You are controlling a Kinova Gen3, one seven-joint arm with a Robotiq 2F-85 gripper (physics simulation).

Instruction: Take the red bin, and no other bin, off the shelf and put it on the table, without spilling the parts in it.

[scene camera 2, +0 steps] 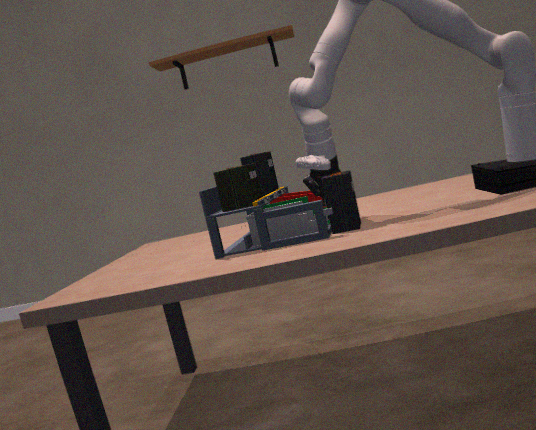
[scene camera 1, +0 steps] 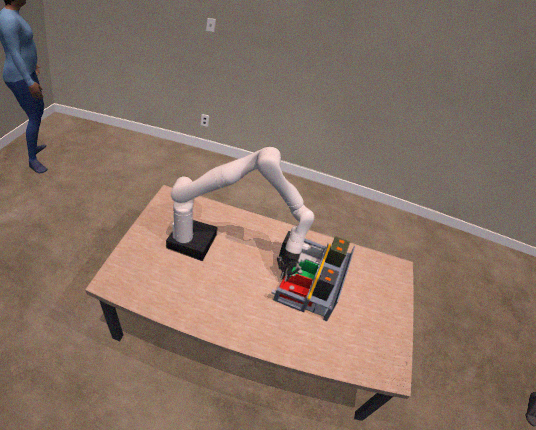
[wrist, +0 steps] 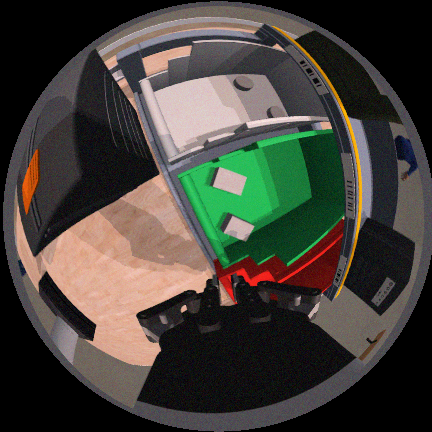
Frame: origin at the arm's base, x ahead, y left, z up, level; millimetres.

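Seen in the pictures: gripper, fingertip midpoint: [scene camera 1: 283,280] [wrist: 224,280]; arm's base, origin of the base link: [scene camera 2: 524,159] [scene camera 1: 183,236].
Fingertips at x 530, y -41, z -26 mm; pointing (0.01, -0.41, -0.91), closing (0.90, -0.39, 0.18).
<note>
Pixels of each thing's top centre, then the offset from my fingertips to it. "spot": a spot on its surface instead.
- red bin, middle of its top: [wrist: 311,291] [scene camera 2: 300,190] [scene camera 1: 300,282] 76 mm ahead, 41 mm right, 64 mm up
- grey shelf, surface spot: [scene camera 2: 215,235] spot: 276 mm ahead, 238 mm left, 24 mm up
- green bin, middle of its top: [wrist: 310,196] [scene camera 2: 291,201] [scene camera 1: 309,269] 99 mm ahead, 66 mm left, 50 mm up
- dark case, middle of its top: [scene camera 2: 335,173] [scene camera 1: 292,238] 23 mm back, 185 mm left, 100 mm up
- white bin, middle of its top: [wrist: 258,68] [scene camera 2: 285,206] [scene camera 1: 315,254] 110 mm ahead, 177 mm left, 50 mm up
- yellow-edged rail, middle of its top: [scene camera 1: 320,269] 148 mm ahead, 60 mm left, 80 mm up
The red bin [scene camera 1: 301,283] [scene camera 2: 300,194] [wrist: 325,270] sits in the lower front row of the grey shelf [scene camera 2: 215,235], at the end beside the green bin [scene camera 1: 310,266] [wrist: 260,170]. A light round part shows in it in scene view 1. My gripper [scene camera 1: 286,275] [wrist: 224,280] is at the red bin's front edge, pointing down. Its fingers are close together in the wrist view, with the bin's front wall seemingly between them; the tips partly hide the contact. In scene view 2 the fingertips are hidden behind a dark case.
The dark case [scene camera 2: 341,205] [wrist: 95,145] with orange marks stands on the table close in front of the shelf, beside my gripper. A white bin [wrist: 190,107] is beyond the green one. Two dark boxes [scene camera 2: 235,189] [scene camera 2: 264,172] stand on the shelf's upper level, behind a yellow-edged rail [scene camera 1: 320,272].
</note>
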